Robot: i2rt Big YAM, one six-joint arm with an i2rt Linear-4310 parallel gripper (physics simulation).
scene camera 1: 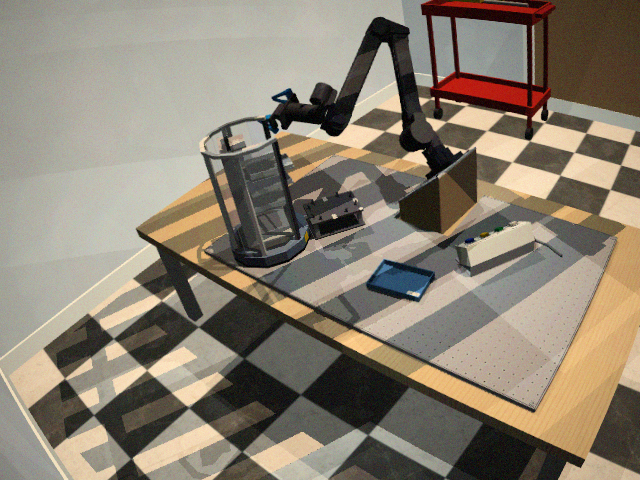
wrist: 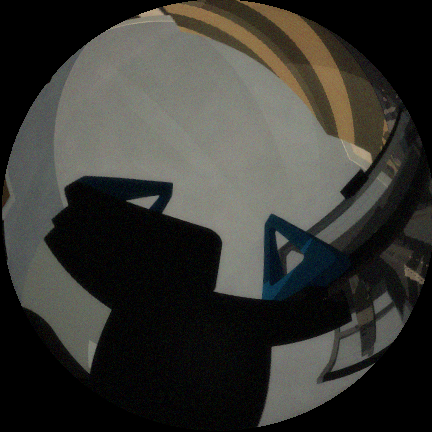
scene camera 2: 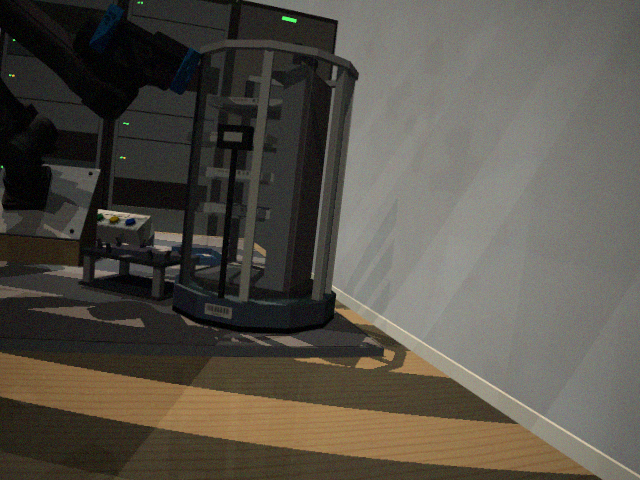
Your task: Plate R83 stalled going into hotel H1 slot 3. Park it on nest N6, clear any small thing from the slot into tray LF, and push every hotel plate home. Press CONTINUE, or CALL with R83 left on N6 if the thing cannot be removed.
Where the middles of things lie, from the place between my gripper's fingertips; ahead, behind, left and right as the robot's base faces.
The cylindrical plate rack (scene camera 2: 271, 127) is 180 mm ahead of my hand, 170 mm below it and 90 mm to the left of it. Also, from my hand: blue tray (scene camera 1: 411, 295): 550 mm to the left, 360 mm below, 140 mm ahead.
